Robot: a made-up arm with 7 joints. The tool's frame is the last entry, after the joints. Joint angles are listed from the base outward. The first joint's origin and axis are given. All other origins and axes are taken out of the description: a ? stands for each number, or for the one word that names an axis. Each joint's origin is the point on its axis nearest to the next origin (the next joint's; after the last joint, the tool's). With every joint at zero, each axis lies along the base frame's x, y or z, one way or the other. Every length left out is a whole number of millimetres.
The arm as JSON. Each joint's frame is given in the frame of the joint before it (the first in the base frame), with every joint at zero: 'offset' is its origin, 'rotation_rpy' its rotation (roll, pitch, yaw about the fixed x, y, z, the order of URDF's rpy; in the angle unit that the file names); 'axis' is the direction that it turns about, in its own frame. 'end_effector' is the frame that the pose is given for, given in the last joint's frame.
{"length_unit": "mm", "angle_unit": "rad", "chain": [
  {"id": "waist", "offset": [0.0, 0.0, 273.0], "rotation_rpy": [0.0, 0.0, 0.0], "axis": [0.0, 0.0, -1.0]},
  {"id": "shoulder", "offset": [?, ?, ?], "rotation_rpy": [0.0, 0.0, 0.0], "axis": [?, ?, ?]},
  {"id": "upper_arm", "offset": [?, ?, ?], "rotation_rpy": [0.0, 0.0, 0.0], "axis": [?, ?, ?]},
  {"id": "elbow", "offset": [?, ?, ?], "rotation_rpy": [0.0, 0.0, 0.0], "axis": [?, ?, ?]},
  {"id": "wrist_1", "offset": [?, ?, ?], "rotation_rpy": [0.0, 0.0, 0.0], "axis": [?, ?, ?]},
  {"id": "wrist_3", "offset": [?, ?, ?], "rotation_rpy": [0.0, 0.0, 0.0], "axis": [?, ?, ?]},
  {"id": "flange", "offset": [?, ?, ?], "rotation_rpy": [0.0, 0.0, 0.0], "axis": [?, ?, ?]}
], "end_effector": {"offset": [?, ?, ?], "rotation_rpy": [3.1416, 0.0, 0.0]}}
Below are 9 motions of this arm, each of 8 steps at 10 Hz.
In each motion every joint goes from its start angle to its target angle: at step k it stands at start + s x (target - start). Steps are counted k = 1, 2, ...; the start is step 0. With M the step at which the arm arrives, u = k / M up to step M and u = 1 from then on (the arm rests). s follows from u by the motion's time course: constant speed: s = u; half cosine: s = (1 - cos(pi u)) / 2; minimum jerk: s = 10 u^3 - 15 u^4 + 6 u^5.
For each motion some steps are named. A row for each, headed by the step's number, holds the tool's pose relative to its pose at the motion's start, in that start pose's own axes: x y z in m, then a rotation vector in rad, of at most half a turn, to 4 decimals.
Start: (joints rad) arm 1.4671 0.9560 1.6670 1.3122 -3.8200 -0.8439 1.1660
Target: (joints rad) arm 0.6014 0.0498 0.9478 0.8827 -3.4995 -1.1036 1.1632
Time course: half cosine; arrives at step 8
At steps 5, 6, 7, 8:
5: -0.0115 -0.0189 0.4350 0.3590 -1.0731 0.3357
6: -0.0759 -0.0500 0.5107 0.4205 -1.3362 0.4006
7: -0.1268 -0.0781 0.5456 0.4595 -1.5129 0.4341
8: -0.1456 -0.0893 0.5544 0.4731 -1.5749 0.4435

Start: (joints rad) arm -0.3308 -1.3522 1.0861 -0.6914 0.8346 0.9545 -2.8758
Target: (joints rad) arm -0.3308 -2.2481 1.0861 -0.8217 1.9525 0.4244 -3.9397
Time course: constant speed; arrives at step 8
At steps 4, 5, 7, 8:
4: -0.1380 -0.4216 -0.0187 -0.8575 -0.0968 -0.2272
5: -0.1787 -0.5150 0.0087 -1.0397 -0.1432 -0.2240
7: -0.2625 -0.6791 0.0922 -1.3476 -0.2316 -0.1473
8: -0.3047 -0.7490 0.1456 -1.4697 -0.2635 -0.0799

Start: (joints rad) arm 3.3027 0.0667 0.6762 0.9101 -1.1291 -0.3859 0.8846
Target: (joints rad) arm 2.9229 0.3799 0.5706 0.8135 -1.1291 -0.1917 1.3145
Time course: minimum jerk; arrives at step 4
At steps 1, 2, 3, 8:
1: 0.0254 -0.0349 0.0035 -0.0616 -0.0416 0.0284
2: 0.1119 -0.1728 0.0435 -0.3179 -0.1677 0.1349
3: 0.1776 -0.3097 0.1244 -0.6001 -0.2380 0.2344
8: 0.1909 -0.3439 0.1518 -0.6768 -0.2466 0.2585

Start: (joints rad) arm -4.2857 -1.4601 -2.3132 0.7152 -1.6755 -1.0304 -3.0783
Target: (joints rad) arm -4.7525 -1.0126 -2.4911 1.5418 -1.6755 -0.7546 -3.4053
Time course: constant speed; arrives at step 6
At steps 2, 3, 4, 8:
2: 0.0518 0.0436 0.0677 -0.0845 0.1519 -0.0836
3: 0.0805 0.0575 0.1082 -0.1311 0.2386 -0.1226
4: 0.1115 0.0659 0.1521 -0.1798 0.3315 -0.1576
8: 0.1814 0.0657 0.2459 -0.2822 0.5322 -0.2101

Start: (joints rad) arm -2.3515 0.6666 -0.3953 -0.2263 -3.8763 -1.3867 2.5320
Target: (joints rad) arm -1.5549 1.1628 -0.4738 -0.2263 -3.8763 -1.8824 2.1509
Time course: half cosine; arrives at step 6
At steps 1, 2, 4, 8:
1: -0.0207 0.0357 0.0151 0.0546 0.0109 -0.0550
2: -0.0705 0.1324 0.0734 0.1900 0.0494 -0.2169
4: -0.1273 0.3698 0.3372 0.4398 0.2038 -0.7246
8: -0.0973 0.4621 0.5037 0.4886 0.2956 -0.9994

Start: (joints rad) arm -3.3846 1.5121 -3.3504 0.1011 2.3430 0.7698 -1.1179
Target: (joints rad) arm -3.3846 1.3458 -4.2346 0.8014 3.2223 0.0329 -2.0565
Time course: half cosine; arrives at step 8
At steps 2, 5, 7, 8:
2: 0.0176 -0.0654 0.0339 -0.2160 0.0262 -0.0883
5: 0.0094 -0.2406 0.2499 -1.0960 0.0122 -0.5264
7: -0.0337 -0.2588 0.3766 -1.5429 -0.0322 -0.7442
8: -0.0410 -0.2571 0.3935 -1.6050 -0.0384 -0.7713

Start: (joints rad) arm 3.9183 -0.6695 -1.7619 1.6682 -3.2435 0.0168 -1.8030
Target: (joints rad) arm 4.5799 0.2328 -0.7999 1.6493 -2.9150 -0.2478 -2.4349
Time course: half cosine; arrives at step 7
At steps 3, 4, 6, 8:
3: 0.4349 -0.0016 0.0696 0.0114 -0.5917 -0.5422
4: 0.6327 -0.0858 0.2066 0.0339 -0.9518 -0.8555
6: 0.7728 -0.2875 0.4996 0.0954 -1.5208 -1.3338
8: 0.7739 -0.3206 0.5452 0.1069 -1.6053 -1.4034

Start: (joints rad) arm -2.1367 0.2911 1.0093 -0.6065 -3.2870 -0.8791 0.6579
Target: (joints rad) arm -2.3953 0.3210 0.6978 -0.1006 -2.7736 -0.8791 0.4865
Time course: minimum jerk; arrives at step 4
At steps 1, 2, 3, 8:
1: -0.0158 0.0012 -0.0115 0.0101 0.0478 -0.0414
2: -0.0692 0.0297 -0.0506 0.0837 0.2193 -0.1696
3: -0.1023 0.0902 -0.0782 0.2044 0.3603 -0.2453
8: -0.1064 0.1100 -0.0829 0.2420 0.3901 -0.2560

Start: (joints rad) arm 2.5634 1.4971 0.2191 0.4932 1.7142 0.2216 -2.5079
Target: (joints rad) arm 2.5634 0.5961 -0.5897 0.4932 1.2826 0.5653 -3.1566
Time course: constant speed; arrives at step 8
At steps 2, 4, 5, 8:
2: -0.1559 -0.1166 0.0694 -0.1061 0.1046 -0.5090
4: -0.3041 -0.2157 0.1808 -0.2476 0.1234 -1.0005
5: -0.3727 -0.2573 0.2515 -0.3265 0.0956 -1.2345
8: -0.5427 -0.3432 0.5170 -0.5637 -0.1573 -1.8561

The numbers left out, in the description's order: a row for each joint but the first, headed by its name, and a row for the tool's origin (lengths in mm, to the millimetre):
shoulder: xyz 0.0 -14.0 0.0, axis 0.0 1.0 0.0
upper_arm: xyz 0.0 0.0 556.0, axis 0.0 0.0 -1.0
elbow: xyz 0.0 -15.0 0.0, axis 0.0 1.0 0.0
wrist_1: xyz 0.0 0.0 345.0, axis 0.0 0.0 -1.0
wrist_3: xyz 0.0 0.0 0.0, axis 0.0 1.0 0.0
flange: xyz 0.0 0.0 100.0, axis 0.0 0.0 -1.0
tool: xyz 0.0 0.0 0.0

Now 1 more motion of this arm.
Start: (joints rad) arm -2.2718 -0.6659 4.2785 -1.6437 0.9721 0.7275 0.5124
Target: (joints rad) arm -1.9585 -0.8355 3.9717 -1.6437 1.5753 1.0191 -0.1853
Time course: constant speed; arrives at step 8
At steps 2, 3, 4, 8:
2: 0.0308 -0.0299 0.0231 0.0064 -0.1339 -0.0432
3: 0.0477 -0.0434 0.0357 0.0216 -0.1995 -0.0617
4: 0.0654 -0.0559 0.0490 0.0448 -0.2628 -0.0781
8: 0.1427 -0.0934 0.1083 0.2173 -0.4729 -0.1192

